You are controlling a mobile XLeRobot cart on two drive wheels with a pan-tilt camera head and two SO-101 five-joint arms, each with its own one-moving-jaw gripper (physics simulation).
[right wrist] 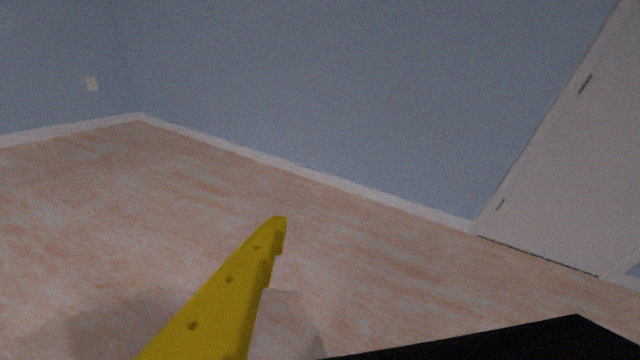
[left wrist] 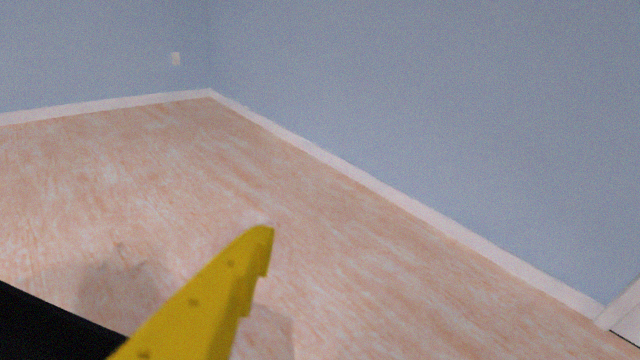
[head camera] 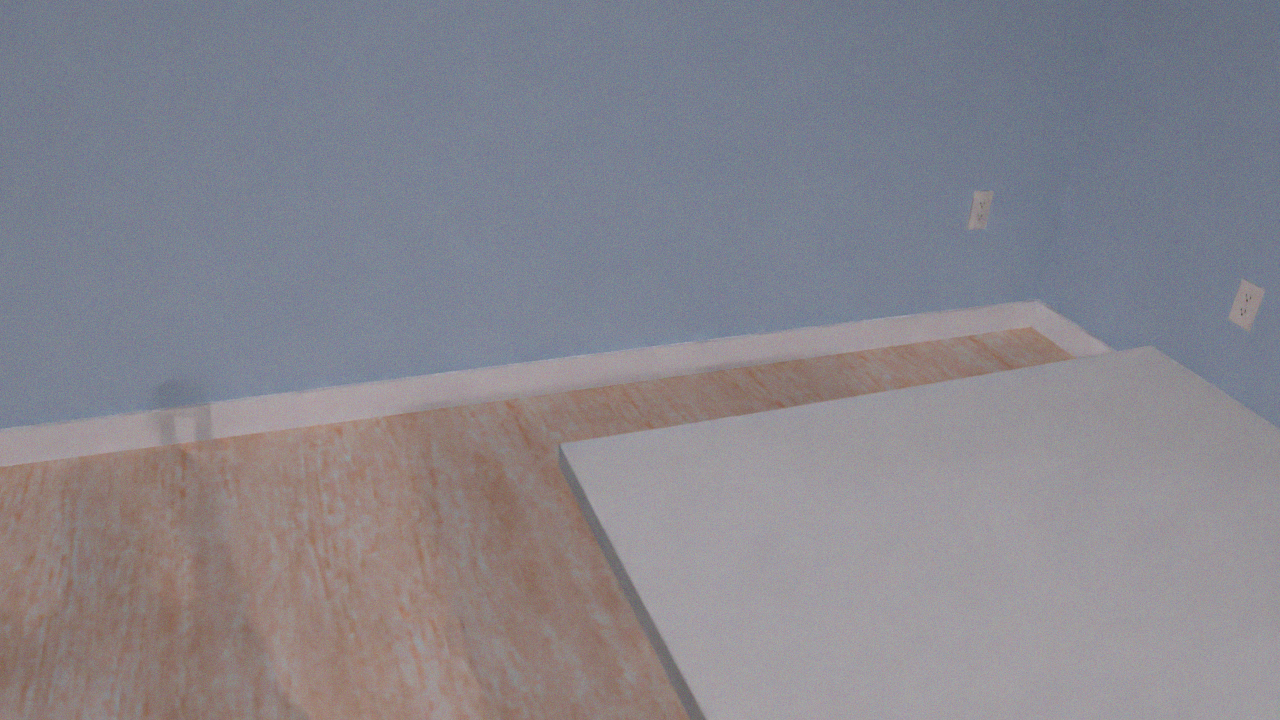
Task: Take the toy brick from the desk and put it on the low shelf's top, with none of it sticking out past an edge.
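The desk is a plain pale top filling the lower right of the head view, with its left edge and far left corner showing. The toy brick and the low shelf do not show in any of the three views. My left gripper shows one yellow notched jaw above the wooden floor in the left wrist view; its moving jaw is out of the picture, so it is fully open and holds nothing. My right gripper shows one yellow notched jaw in the same way in the right wrist view, fully open and empty.
Wooden floor lies left of the desk and along its far side, up to the white baseboard and blue wall. A white door stands at the right in the right wrist view. Black parts show low in both wrist views.
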